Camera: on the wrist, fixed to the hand. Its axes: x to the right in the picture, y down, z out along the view.
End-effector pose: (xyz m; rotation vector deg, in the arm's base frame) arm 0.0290 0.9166 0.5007 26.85 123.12 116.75
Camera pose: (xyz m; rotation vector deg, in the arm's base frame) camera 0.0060 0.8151 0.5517 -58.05 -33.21 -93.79
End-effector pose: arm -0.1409 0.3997 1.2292 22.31 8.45 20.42
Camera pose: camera -0.1818 0.4730 1.1493 -8.85 12.47 112.45
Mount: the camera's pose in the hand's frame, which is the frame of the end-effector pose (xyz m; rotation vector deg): -0.0053 0.0444 -0.1069 -27.45 28.34 87.72
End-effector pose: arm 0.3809 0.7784 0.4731 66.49 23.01 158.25
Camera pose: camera 0.3079 0.7138 0.4105 -18.26 48.24 -104.33
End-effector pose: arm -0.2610 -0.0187 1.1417 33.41 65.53 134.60
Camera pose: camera -0.3255 -0.1115 1.1163 -26.32 -0.41 -120.84
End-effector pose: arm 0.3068 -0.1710 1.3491 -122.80 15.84 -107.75
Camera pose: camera 0.2019 -0.2198 1.3420 -46.90 108.83 -71.48
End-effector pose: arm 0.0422 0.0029 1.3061 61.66 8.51 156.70
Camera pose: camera -0.0335 -0.0438 1.2319 -7.40 53.89 -107.69
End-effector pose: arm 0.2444 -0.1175 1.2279 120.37 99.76 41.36
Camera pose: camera 0.2195 -0.1398 1.3389 -142.86 19.41 -99.38
